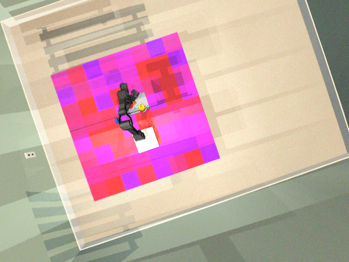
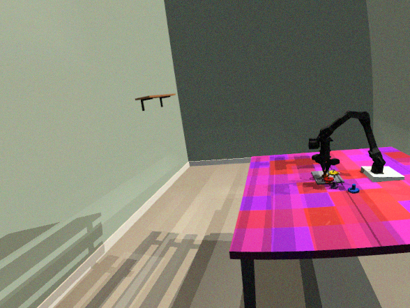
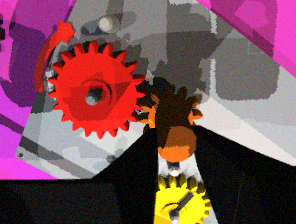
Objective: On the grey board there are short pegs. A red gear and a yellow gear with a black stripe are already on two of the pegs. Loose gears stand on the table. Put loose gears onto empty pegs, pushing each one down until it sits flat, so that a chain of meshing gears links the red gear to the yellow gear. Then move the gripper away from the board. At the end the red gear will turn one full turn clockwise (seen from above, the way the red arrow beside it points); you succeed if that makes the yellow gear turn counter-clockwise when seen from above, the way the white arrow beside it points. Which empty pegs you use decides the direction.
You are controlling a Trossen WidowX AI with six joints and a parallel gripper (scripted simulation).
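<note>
Now: gripper tip 1 cm above the orange gear. Round my gripper tip: purple gear 15 cm to the left, 3 cm below, 1 cm behind; red gear 5 cm to the left, 3 cm below, 1 cm behind; yellow gear 7 cm behind, 5 cm to the right, 3 cm below.
</note>
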